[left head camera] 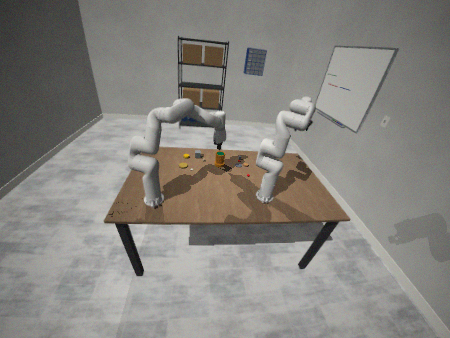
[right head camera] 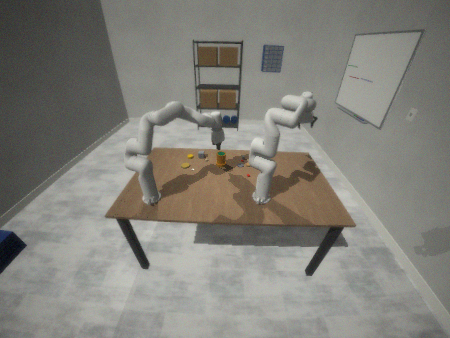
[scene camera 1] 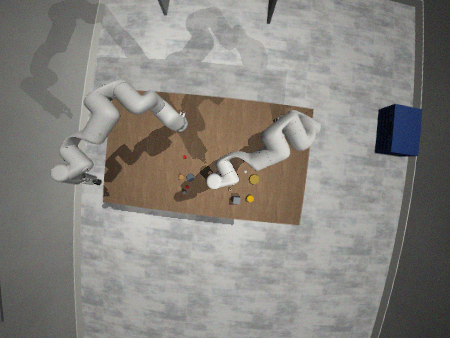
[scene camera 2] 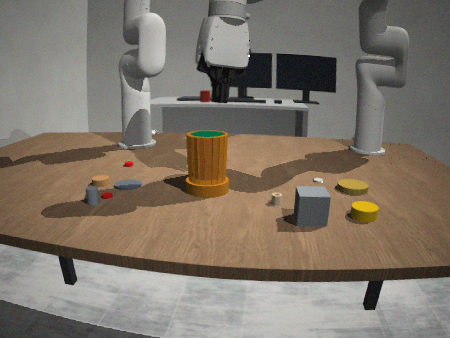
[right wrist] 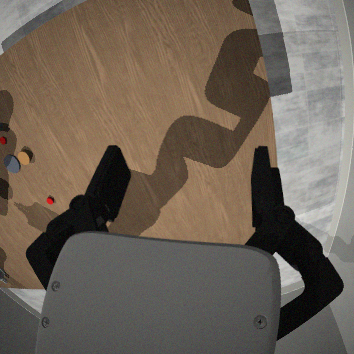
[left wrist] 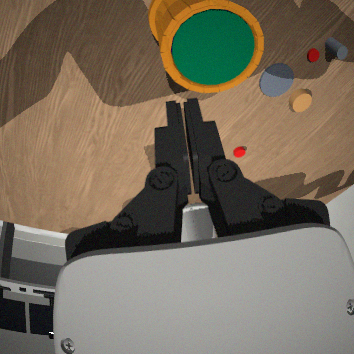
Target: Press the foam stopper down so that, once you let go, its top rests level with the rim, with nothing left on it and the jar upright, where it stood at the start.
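Note:
The orange ribbed jar [left head camera: 220, 161] [right head camera: 221, 160] [scene camera 2: 207, 162] [left wrist: 168, 55] stands upright on its wider base near the table's far side in the head views. The green foam stopper [left head camera: 220, 153] [right head camera: 221, 154] [scene camera 2: 207, 134] [left wrist: 213, 47] fills its mouth, its top close to the rim, with nothing resting on it. My left gripper [left head camera: 219, 147] [right head camera: 218, 147] [scene camera 2: 220, 101] [left wrist: 182, 119] is shut and empty. It points down and hangs above the jar, its fingers clear of the stopper. My right gripper [right head camera: 307, 122] [scene camera 1: 97, 182] [right wrist: 186, 159] is open and empty, high up far from the jar.
The wooden table [scene camera 2: 225, 240] [scene camera 1: 150, 195] carries a grey cube [scene camera 2: 311, 207], yellow discs [scene camera 2: 364, 211] [scene camera 2: 352, 187], a small beige ring-like piece [scene camera 2: 276, 198], a grey cylinder [scene camera 2: 92, 195], a blue-grey disc [scene camera 2: 128, 184] [left wrist: 276, 80], an orange disc [scene camera 2: 100, 180] and small red pieces [scene camera 2: 107, 195] [scene camera 2: 128, 163] around the jar.

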